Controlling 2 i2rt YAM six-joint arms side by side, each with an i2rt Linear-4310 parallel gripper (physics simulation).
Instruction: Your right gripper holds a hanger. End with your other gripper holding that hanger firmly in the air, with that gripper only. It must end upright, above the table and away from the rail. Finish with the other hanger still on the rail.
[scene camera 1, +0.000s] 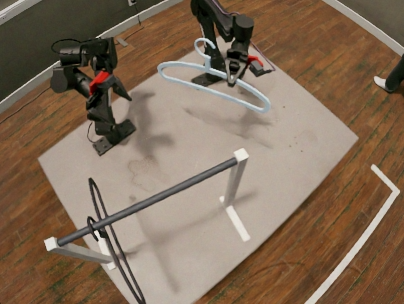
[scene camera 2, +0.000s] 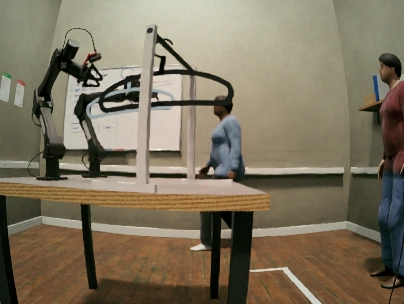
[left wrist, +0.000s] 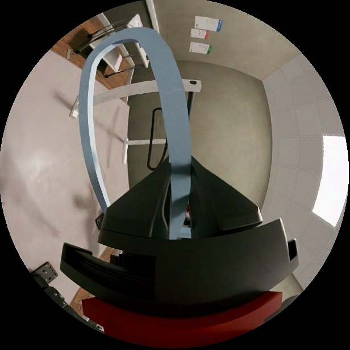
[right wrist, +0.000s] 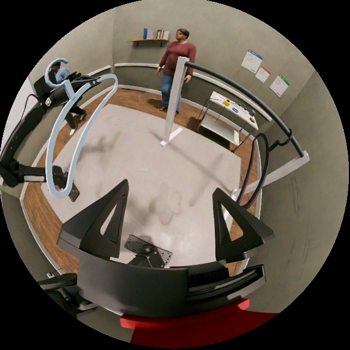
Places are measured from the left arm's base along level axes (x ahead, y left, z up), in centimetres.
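Pixels of known places: left gripper, fingertip midpoint: (scene camera 1: 230, 85); right gripper, fingertip midpoint: (scene camera 1: 122, 112) (scene camera 2: 101, 82); left arm's base, origin of the base link: (scene camera 1: 212, 77) (scene camera 2: 94, 177); right arm's base, origin of the base link: (scene camera 1: 114, 137) (scene camera 2: 52, 179).
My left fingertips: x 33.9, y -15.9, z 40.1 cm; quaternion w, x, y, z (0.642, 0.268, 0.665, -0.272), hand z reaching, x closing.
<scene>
For each thing: its top centre in the pictures, then the offset to it from my left fingertips.
- light blue hanger, middle of its top: (scene camera 1: 208, 41) (scene camera 2: 130, 66) dy -2.3, dx -9.0, dz +11.3 cm
- rail, middle of its top: (scene camera 1: 144, 202) (scene camera 2: 175, 52) dy -36.3, dx +20.1, dz +4.3 cm
The light blue hanger (scene camera 1: 205, 90) (scene camera 2: 89, 107) (left wrist: 175, 110) (right wrist: 50, 160) hangs in the air over the table, hook up and roughly upright, apart from the rail (scene camera 1: 150, 200) (scene camera 2: 174, 53). My left gripper (scene camera 1: 231, 82) (left wrist: 179, 159) is shut on its body, to one side of the hook. My right gripper (scene camera 2: 100, 81) (right wrist: 173, 187) is open and empty, up in the air and apart from this hanger. The black hanger (scene camera 1: 91, 181) (scene camera 2: 231, 92) (right wrist: 265, 160) hangs by its hook on the rail, near the rail's left end in scene camera 1.
White posts (scene camera 1: 235, 180) (scene camera 2: 145, 110) hold up the rail on the table (scene camera 1: 300, 155) (scene camera 2: 200, 201). In the right wrist view a cart (right wrist: 235, 112) stands beyond the table. A person in blue (scene camera 2: 227, 142) and a person in maroon (scene camera 2: 392, 120) (right wrist: 177, 55) stand away from the table.
</scene>
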